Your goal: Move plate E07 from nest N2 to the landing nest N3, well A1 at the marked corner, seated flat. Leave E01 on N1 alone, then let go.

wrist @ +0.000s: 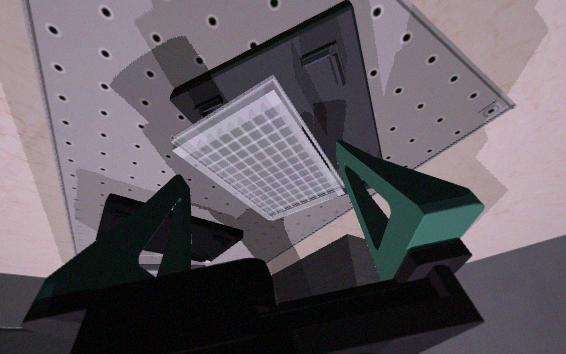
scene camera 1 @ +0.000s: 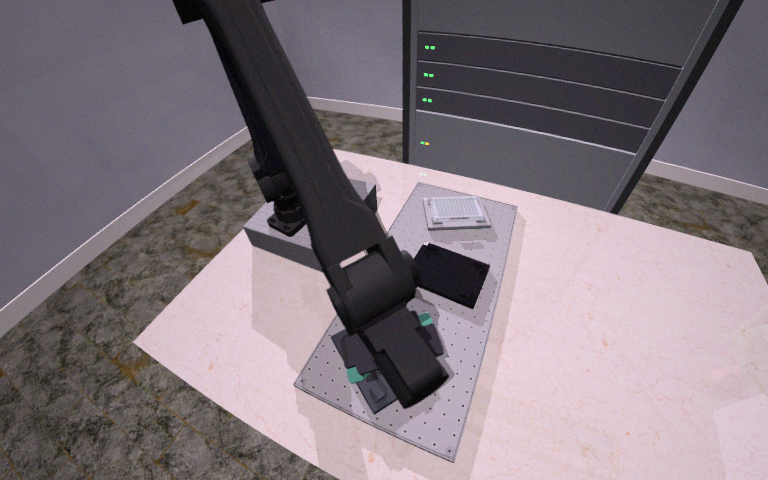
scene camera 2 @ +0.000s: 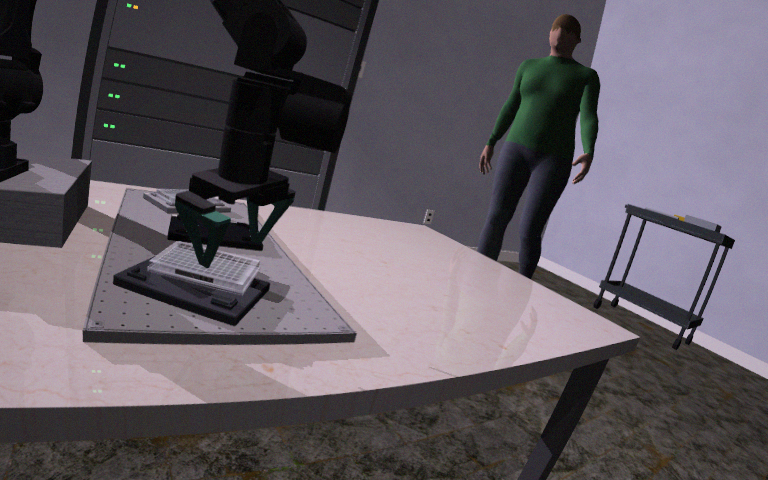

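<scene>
Plate E07 (scene camera 2: 195, 267) (wrist: 265, 160), clear with a white well grid, lies on the near dark nest (scene camera 1: 369, 397) (scene camera 2: 169, 300) (wrist: 361, 107), which I take as N3. It looks shifted and turned relative to the nest, away from the raised corner stops, and appears to overhang the far side. Flat seating and well A1 cannot be made out. The black middle nest (scene camera 1: 451, 275) (scene camera 2: 175, 229) (wrist: 217, 237), which I take as N2, is empty. My gripper (scene camera 1: 389, 347) (scene camera 2: 229, 254) (wrist: 260, 164) is open, its green fingers spread above and around the plate's far end. It hides the plate in scene camera 1.
E01 (scene camera 1: 455, 208) sits on the light grey nest N1 (scene camera 1: 461, 225) at the far end of the perforated board (scene camera 1: 458, 404) (scene camera 2: 121, 331). A grey block (scene camera 1: 274, 249) (scene camera 2: 33, 217) bears the arm base. A person (scene camera 2: 549, 113) stands beyond the table, near a cart (scene camera 2: 651, 302).
</scene>
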